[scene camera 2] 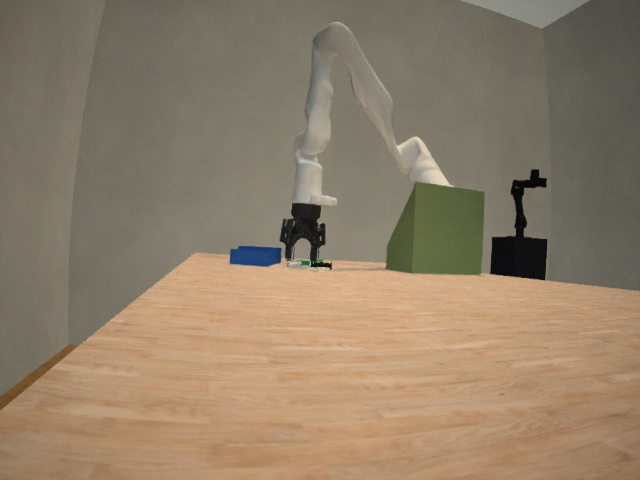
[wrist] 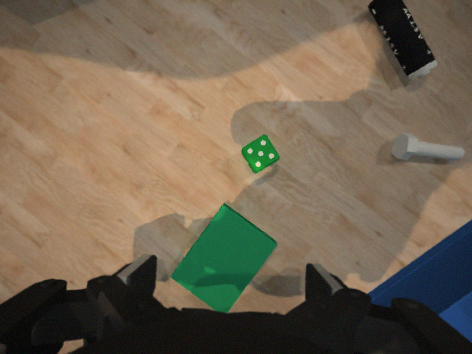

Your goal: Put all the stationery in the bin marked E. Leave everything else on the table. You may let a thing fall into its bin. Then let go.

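Places are measured from the arm's base along level axes (x ahead, y left, z up), in centimetres.
Pixels of known places: gripper, between the fingertips: (scene camera 2: pixel 301 261) (wrist: pixel 230 276); arm's base, origin of its link: (scene camera 2: pixel 448 215).
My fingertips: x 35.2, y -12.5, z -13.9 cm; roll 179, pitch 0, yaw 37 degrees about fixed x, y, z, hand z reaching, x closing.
Observation:
For each thing: its top centre in the pictures, then the offset to it from my fingertips.
- flat green rectangular pad, centre of its top: (wrist: pixel 223 260) dy +0.5, dx -0.9, dz +0.1 cm
- blue bin unit, centre of its top: (scene camera 2: pixel 258 247) dy +5.7, dx +11.9, dz +3.1 cm
- green die, centre of its top: (wrist: pixel 260 153) dy +6.4, dx -3.2, dz +0.8 cm
- grey-white bolt, centre of its top: (wrist: pixel 439 148) dy +12.8, dx +4.1, dz +0.5 cm
- black AA battery, centre of its top: (wrist: pixel 411 29) (scene camera 2: pixel 320 262) dy +16.7, dx -1.2, dz +0.6 cm
A flat green rectangular pad (wrist: pixel 225 257) lies on the table, turned at an angle. My gripper (scene camera 2: pixel 301 258) (wrist: pixel 230 276) is open and empty, pointing down low above the table, with its fingertips to either side of the pad in the wrist view. The blue bin unit (scene camera 2: pixel 255 256) (wrist: pixel 425 267) stands at the lower right in the wrist view; part of it shows there, and its letter labels and the bin marked E cannot be made out in either view.
A green die (wrist: pixel 260 153) lies close beyond the pad. A grey-white bolt (wrist: pixel 432 150) and a black AA battery (wrist: pixel 404 37) (scene camera 2: pixel 321 265) lie farther right in the wrist view. A large green block (scene camera 2: pixel 447 229) stands right of the gripper in the scene view.

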